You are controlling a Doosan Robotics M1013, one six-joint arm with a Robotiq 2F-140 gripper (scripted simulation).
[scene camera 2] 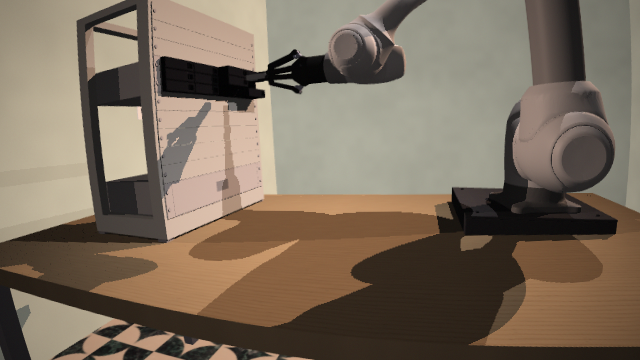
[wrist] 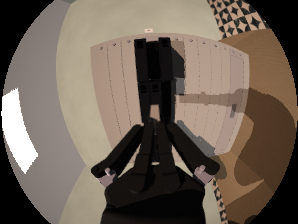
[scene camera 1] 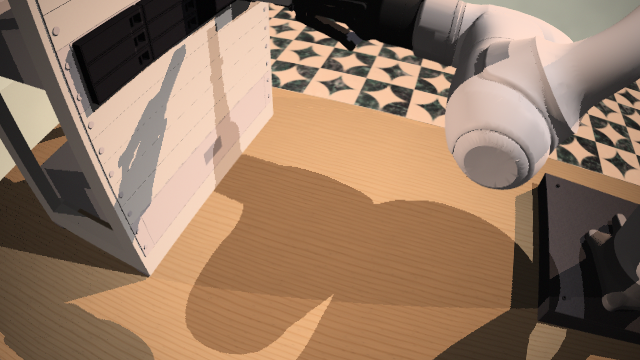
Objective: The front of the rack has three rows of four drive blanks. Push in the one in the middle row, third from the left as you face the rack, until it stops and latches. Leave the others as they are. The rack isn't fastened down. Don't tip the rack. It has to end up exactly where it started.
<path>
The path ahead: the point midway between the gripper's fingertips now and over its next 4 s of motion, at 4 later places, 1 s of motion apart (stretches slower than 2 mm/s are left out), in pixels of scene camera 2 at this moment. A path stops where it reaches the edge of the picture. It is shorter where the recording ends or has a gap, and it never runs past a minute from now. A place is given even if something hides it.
My gripper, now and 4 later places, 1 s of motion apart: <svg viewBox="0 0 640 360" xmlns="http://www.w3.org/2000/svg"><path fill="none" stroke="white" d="M248 78L240 80L237 81L233 82L231 82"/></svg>
</path>
